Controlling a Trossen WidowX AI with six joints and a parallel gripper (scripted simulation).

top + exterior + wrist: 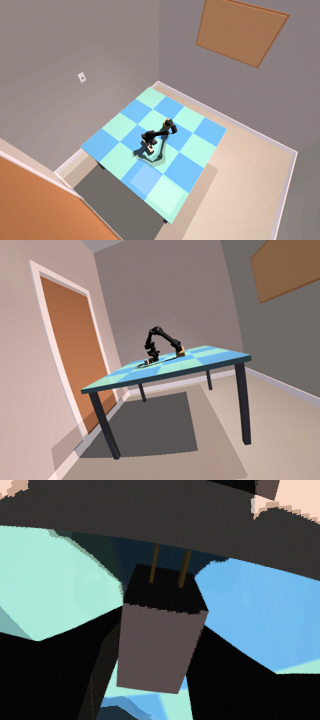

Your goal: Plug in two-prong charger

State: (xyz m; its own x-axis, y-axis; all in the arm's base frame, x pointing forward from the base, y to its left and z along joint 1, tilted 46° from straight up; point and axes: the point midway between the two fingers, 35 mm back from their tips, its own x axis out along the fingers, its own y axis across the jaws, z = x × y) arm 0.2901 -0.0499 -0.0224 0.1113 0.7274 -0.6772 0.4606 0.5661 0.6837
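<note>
Now: the two-prong charger 2 cm ahead of my gripper tip, 1 cm to the right of it and 1 cm above it.
</note>
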